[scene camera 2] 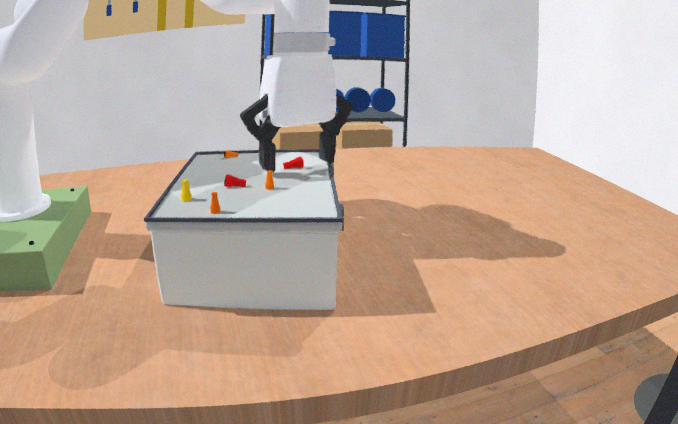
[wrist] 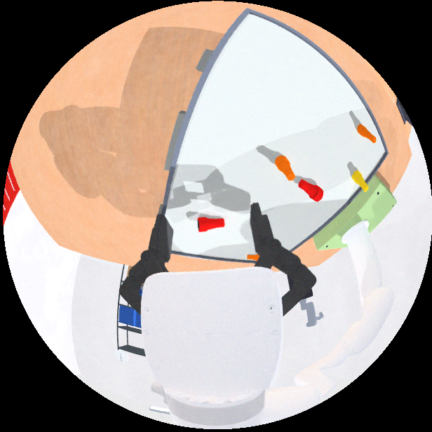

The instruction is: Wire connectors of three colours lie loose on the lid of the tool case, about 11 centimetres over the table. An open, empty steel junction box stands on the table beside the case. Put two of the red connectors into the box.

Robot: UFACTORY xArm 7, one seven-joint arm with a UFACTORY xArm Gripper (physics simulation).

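Places are measured from the arm's base along level axes (x left, y back, z up), in centimetres.
Pixels of known places: gripper, fingertip midpoint: (scene camera 2: 297, 165); arm's base, origin of the base link: (scene camera 2: 20, 209).
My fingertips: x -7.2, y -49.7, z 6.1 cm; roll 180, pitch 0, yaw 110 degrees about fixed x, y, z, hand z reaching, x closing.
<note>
For each thing: its top centre in the pictures, then the offset to it from my fingertips. "spot": a spot on its surface instead.
- tool case's lid, surface spot: (scene camera 2: 300, 202) spot: dz -0.7, dx -13.1, dy +1.6 cm
- second red connector, middle of its top: (scene camera 2: 235, 174) dz +0.9, dx -5.9, dy +9.0 cm
- yellow connector, middle of its top: (scene camera 2: 185, 180) dz +1.8, dx -9.8, dy +15.3 cm
A red connector (scene camera 2: 293, 163) (wrist: 210, 223) lies on its side near the back right of the tool case's lid (scene camera 2: 300, 202) (wrist: 260, 75). My gripper (scene camera 2: 298, 165) (wrist: 207, 216) is open and empty, pointing down over the lid, with its fingers on either side of and above this red connector. A second red connector (scene camera 2: 235, 181) (wrist: 311, 190) lies on its side nearer the lid's middle, outside the fingers. The steel junction box does not show in either view.
Orange connectors (scene camera 2: 270, 180) (wrist: 285, 167) stand mid-lid and near the front (scene camera 2: 215, 203) (wrist: 366, 133); another orange one (scene camera 2: 231, 154) (wrist: 253, 257) lies at the back edge. A yellow connector (scene camera 2: 186, 191) (wrist: 359, 180) stands at left. The green base (scene camera 2: 70, 215) (wrist: 330, 235) is beside the case.
</note>
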